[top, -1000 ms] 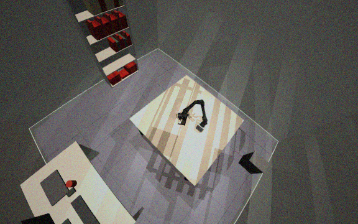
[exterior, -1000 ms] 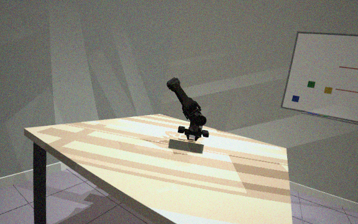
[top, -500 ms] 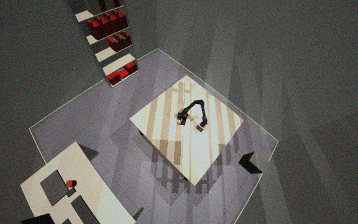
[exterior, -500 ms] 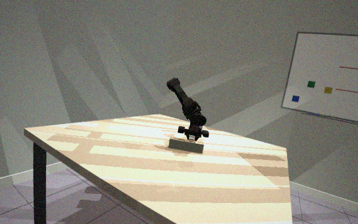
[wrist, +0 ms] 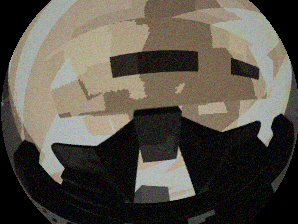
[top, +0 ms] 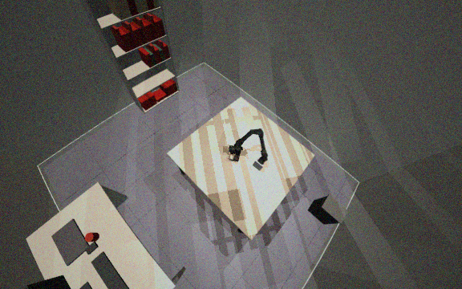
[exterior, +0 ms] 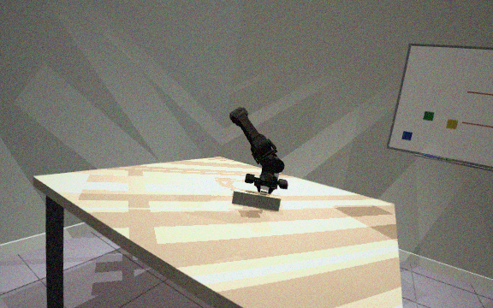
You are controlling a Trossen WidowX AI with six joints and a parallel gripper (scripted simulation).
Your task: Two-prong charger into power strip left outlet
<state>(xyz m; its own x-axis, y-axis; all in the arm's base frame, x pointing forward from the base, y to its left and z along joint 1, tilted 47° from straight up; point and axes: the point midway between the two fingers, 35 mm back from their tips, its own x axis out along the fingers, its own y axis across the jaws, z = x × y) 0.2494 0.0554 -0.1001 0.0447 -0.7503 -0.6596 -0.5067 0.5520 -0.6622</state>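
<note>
My gripper tip is 1 cm to the right of the dark two-prong charger, 1 cm below it and 1 cm short of it.
</note>
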